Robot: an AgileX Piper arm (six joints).
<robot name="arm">
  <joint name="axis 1" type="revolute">
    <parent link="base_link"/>
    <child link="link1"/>
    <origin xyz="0 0 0.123"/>
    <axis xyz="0 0 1"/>
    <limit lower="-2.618" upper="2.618"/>
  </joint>
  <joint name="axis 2" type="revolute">
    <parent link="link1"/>
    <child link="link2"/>
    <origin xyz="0 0 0" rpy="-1.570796 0 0"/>
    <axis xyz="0 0 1"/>
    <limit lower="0" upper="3.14"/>
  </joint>
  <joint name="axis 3" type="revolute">
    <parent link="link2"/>
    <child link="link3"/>
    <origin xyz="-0.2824 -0.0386 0"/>
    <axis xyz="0 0 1"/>
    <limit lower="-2.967" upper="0"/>
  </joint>
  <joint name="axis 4" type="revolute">
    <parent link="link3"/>
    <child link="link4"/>
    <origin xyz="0.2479 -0.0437 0" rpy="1.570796 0 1.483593"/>
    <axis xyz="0 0 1"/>
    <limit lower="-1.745" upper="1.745"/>
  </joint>
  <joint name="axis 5" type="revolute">
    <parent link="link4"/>
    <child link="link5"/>
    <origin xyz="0 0 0" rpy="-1.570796 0 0"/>
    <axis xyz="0 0 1"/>
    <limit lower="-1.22" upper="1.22"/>
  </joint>
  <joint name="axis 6" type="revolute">
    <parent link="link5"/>
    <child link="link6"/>
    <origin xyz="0 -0.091 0" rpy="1.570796 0 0"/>
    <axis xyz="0 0 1"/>
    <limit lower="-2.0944" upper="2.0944"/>
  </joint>
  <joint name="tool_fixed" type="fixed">
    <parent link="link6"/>
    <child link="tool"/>
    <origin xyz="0 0 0"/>
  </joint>
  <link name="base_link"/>
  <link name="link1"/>
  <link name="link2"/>
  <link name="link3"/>
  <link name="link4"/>
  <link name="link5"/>
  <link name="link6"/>
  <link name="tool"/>
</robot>
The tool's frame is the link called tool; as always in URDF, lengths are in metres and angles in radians.
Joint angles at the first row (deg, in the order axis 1, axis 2, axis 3, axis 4, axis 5, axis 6):
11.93, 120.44, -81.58, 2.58, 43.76, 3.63
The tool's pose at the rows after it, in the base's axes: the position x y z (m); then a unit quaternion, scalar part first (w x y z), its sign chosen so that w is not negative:
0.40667 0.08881 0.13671 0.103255 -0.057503 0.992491 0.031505
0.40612 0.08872 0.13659 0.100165 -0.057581 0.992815 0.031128
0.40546 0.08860 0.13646 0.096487 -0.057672 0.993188 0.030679
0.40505 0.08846 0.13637 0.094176 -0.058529 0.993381 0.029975
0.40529 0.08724 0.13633 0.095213 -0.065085 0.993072 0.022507
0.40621 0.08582 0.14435 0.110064 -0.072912 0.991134 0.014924
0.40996 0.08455 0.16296 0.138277 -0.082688 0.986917 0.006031
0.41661 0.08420 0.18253 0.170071 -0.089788 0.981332 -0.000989
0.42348 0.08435 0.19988 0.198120 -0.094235 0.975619 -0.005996
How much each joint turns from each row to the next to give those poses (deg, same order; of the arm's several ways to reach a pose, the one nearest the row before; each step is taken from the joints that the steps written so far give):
0.00, 0.00, -0.05, 0.00, 0.19, 0.00
0.00, 0.00, 0.00, 0.00, 0.36, 0.00
0.00, 0.00, 0.00, 0.00, 0.42, 0.00
0.00, 0.00, 0.00, -0.06, 0.28, -0.05
0.00, 0.00, 0.00, -1.11, 0.00, -0.05
0.00, -1.05, -0.06, -1.41, -0.47, -0.02
0.00, -1.82, -1.24, -1.81, -0.04, -0.04
0.00, -1.22, -2.31, -1.55, -0.01, 0.00
0.00, -0.68, -2.61, -1.14, 0.11, 0.00

